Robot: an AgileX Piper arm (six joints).
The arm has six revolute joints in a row. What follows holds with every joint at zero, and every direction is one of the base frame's.
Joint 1 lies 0.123 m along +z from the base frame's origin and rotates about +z.
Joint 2 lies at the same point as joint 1 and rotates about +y.
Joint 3 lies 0.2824 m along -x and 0.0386 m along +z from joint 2 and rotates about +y.
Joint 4 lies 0.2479 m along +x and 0.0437 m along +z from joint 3 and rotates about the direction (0.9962, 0, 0.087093).
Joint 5 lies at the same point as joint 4 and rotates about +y.
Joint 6 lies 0.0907 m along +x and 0.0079 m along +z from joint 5 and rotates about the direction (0.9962, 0, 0.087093).
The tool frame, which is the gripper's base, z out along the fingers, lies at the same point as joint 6; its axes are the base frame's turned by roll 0, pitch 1.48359 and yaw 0 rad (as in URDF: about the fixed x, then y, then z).
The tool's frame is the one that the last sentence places.
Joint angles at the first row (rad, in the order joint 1, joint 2, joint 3, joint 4, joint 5, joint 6):
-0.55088 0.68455 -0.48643 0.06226 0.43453 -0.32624
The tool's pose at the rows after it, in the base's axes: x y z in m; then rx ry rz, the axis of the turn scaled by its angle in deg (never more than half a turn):
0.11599, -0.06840, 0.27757, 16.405, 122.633, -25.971
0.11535, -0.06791, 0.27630, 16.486, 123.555, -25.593
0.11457, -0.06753, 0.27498, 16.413, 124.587, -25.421
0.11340, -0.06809, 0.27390, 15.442, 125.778, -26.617
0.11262, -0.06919, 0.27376, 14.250, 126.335, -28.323
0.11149, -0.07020, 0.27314, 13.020, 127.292, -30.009
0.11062, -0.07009, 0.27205, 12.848, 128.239, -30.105
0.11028, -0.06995, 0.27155, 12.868, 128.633, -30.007
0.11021, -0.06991, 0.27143, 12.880, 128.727, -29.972
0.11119, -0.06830, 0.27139, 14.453, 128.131, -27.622
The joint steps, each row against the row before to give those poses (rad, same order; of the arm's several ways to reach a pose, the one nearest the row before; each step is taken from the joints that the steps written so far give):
-0.00009 0.00000 -0.00001 0.00018 0.00999 -0.00021
-0.00003 0.00000 0.00002 0.00005 0.01645 -0.00007
0.00002 0.00000 -0.00001 -0.00416 0.01730 0.00006
0.00018 0.00001 -0.00001 -0.02741 0.01369 0.00041
-0.00017 -0.00002 0.00000 -0.03075 0.00161 -0.00039
0.00004 0.00004 0.00003 -0.03325 0.00846 0.00010
0.00004 -0.00005 -0.00001 -0.00728 0.01499 0.00007
-0.00003 0.00001 0.00002 -0.00073 0.00675 -0.00005
0.00004 0.00004 -0.00002 -0.00007 0.00163 0.00009
0.00009 -0.00002 0.00001 0.04100 0.00001 0.00019

